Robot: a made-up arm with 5 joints. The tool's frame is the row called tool.
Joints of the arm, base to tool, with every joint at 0 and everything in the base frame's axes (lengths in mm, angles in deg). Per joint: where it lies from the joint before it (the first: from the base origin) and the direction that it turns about. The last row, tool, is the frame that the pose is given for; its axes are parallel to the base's.
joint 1: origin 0 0 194.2 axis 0 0 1
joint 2: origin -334 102.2 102.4 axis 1 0 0
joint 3: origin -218.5 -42.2 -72.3 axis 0 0 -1
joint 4: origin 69.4 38.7 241.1 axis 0 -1 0
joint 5: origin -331.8 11.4 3.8 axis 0 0 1
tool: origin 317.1 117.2 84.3
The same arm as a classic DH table. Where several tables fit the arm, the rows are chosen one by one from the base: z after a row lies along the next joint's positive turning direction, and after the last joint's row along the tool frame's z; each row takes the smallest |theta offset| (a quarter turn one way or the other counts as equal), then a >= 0, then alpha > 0; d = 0 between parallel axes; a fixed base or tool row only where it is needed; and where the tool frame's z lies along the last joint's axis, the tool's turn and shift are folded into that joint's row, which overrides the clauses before.
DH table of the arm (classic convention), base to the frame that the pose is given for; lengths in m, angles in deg. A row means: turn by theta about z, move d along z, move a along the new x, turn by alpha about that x. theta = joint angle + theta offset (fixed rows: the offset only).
joint 1: d 0.2966  theta offset 90  a 0.1022  alpha 90
joint 2: d -0.5525  theta offset 0  a -0.0422  alpha 90
joint 3: d -0.1688  theta offset 90  a 0.0694  alpha -90
joint 4: d -0.0501  theta offset 0  a -0.3318  alpha -90
joint 5: d 0  theta offset 20.28  a 0.3381  alpha 0
tool (fixed): d 0.0881  theta offset -20.28  a 0  alpha 0

